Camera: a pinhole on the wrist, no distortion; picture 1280 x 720 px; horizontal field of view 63.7 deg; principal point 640.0 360.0 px. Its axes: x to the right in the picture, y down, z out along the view. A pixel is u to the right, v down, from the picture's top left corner.
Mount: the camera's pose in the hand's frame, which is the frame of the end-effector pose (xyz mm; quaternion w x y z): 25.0 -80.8 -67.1 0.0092 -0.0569 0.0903 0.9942
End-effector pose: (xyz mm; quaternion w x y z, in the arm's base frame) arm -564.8 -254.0 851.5 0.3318 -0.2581 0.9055 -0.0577
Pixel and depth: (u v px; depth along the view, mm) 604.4 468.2 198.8
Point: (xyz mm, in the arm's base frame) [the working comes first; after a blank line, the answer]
In the camera's frame: -6.9 20.9 198.8

-459.5 -306.1 762.6
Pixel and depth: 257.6 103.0 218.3
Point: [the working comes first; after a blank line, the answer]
In the camera's frame: -81.0 -54.5 218.3

-531.3 -276.2 688.3
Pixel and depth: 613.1 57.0 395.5
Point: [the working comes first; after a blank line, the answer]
In the camera's frame: -10.3 -116.3 395.5

-417.2 -140.9 593.9
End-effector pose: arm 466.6 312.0 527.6 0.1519 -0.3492 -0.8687 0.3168
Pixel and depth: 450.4 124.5 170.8
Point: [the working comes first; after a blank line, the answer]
In the camera's frame: -31.4 -39.0 170.8

386.6 289.5 464.3
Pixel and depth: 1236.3 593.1 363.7
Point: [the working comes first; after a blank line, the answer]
In the camera's frame: 210.5 82.3 363.7

444.3 -23.9 369.9
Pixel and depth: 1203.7 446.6 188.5
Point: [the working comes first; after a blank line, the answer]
In the camera's frame: 103.1 15.8 188.5

453.0 160.3 482.4
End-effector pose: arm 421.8 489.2 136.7 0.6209 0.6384 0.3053 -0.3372
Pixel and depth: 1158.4 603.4 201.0
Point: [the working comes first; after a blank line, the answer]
In the camera's frame: 101.1 47.5 201.0

284.1 369.9 163.8
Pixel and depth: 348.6 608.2 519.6
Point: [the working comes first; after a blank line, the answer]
In the camera's frame: -147.0 125.2 519.6

371.4 11.5 -18.0
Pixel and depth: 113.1 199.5 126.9
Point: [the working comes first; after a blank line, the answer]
In the camera's frame: -64.9 -19.8 126.9

431.7 427.9 52.3
